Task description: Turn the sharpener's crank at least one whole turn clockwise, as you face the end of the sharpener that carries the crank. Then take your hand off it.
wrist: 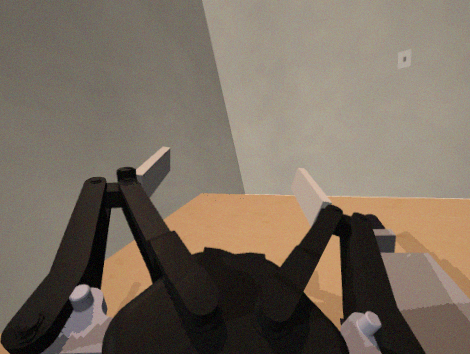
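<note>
My gripper (233,169) is open, its two pale finger pads wide apart with nothing between them. It points out over the table (240,215) towards the walls. A grey box-like thing (420,277) with a sloping side shows at the lower right, beyond the right finger's linkage and partly hidden by it. It may be the sharpener, but I cannot tell for certain. A small grey block (385,240) shows just above its near left edge, beside the linkage. I cannot make out the crank or which way it stands.
The wooden table's far edge runs across the middle of the view, and its left edge slants down to the left. Behind it stand a darker wall (110,90) at the left and a lighter wall (320,90) at the right, with a small white plate (400,60) on it.
</note>
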